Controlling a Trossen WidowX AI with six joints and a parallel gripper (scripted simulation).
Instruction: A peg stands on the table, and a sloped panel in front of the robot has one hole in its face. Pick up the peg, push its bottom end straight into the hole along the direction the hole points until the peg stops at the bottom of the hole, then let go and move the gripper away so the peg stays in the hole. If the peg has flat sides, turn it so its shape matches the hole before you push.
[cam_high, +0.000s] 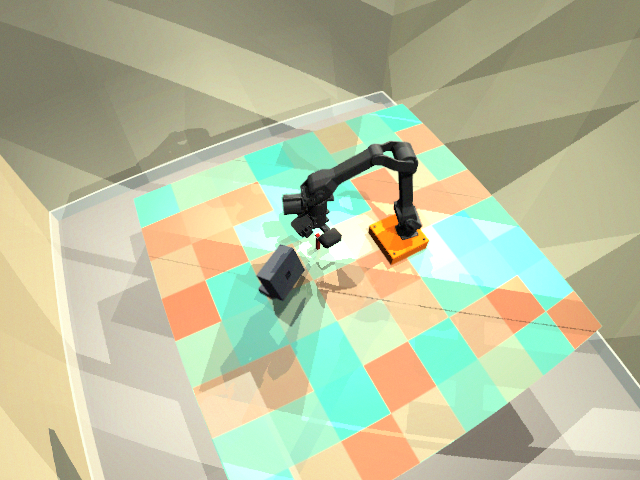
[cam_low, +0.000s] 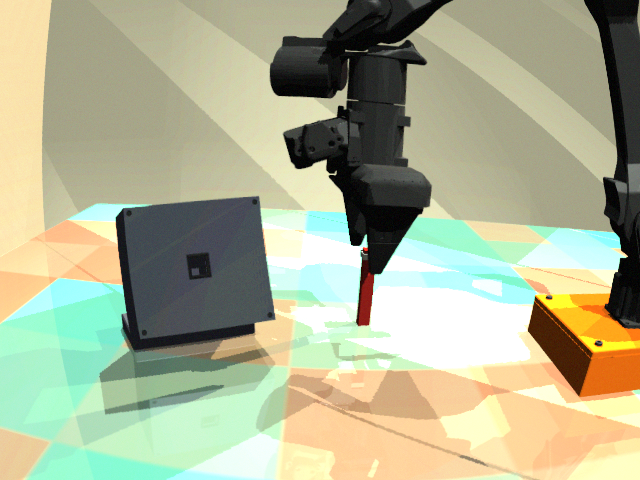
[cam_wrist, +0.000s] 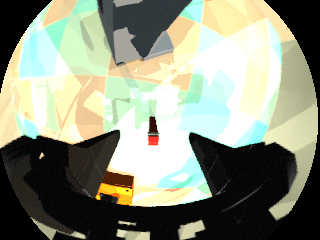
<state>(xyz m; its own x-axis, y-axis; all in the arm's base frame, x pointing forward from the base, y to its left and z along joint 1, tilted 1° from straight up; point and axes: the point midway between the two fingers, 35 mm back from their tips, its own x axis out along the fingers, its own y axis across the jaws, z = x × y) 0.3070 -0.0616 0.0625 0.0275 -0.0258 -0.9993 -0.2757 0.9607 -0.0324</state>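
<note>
Now: the red square peg 10 mm below my gripper tip. From my gripper tip the other things lie so: grey sloped panel: 150 mm ahead, 90 mm to the left.
</note>
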